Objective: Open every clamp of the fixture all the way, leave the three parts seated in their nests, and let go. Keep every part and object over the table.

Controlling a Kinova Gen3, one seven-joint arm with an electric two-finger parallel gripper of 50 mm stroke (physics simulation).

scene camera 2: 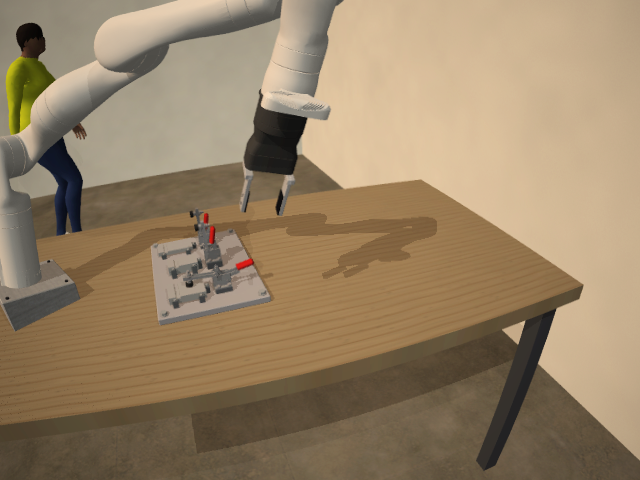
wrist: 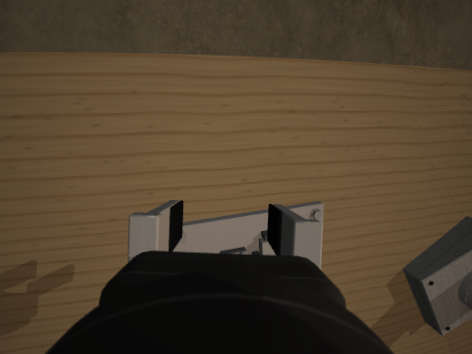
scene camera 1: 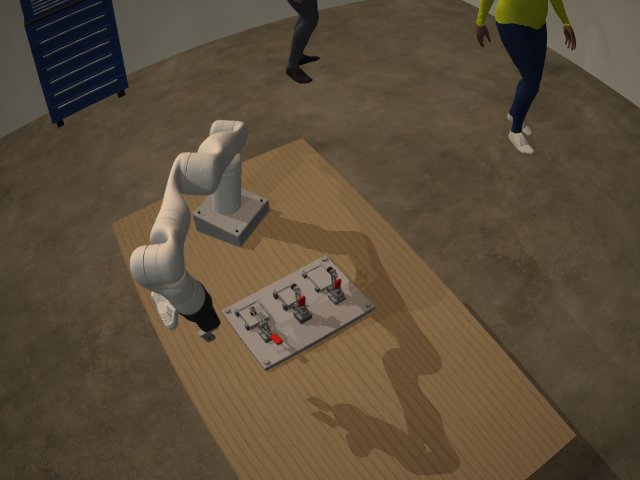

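Where they show: gripper, fingertip midpoint: point(scene camera 2: 260, 210) point(wrist: 225, 220) point(scene camera 1: 206, 328); arm's base, link origin: point(scene camera 2: 23, 279) point(scene camera 1: 226, 203).
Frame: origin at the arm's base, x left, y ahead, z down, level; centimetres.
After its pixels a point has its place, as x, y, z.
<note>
The fixture plate point(scene camera 1: 310, 338) {0.3, 54.2, 4.7} point(scene camera 2: 237, 298) {-13.6, 50.5, 4.7} point(wrist: 215, 235) {-13.1, 50.7, 4.8} lies on the table and carries three toggle clamps. The near clamp point(scene camera 1: 266, 332) {-9.5, 49.8, 1.0} point(scene camera 2: 222, 280) {-10.0, 48.1, 2.2} has its red handle point(scene camera 1: 276, 338) {-8.5, 53.3, -0.4} point(scene camera 2: 244, 264) {-9.2, 53.2, -0.3} low and outward, its arm lying over the nest. The middle clamp point(scene camera 1: 302, 313) {1.3, 48.6, 0.7} point(scene camera 2: 212, 255) {1.0, 46.9, 1.8} and far clamp point(scene camera 1: 337, 296) point(scene camera 2: 212, 242) have upright red handles and raised arms. Pale parts appear seated in the nests; their edges are hard to tell. My gripper point(scene camera 1: 206, 336) {-25.2, 55.4, -18.3} point(scene camera 2: 261, 210) {-25.2, 55.4, -18.3} point(wrist: 225, 220) {-25.2, 55.4, -18.3} is open and empty, above and apart from the fixture; its body hides most of the plate in the wrist view.
The robot's base block point(scene camera 1: 250, 206) {6.4, 4.1, 1.1} point(scene camera 2: 41, 304) {-7.1, 5.9, 3.1} point(wrist: 440, 290) {0.5, 8.6, 1.2} stands on the wooden table point(scene camera 1: 361, 382) {5.0, 72.5, 6.3} point(scene camera 2: 361, 320) {-26.3, 72.3, 6.2} point(wrist: 225, 125) {-28.3, 49.5, 6.2}, near one end. A blue tool cabinet point(scene camera 1: 77, 56) and two people stand on the floor beyond the table.
</note>
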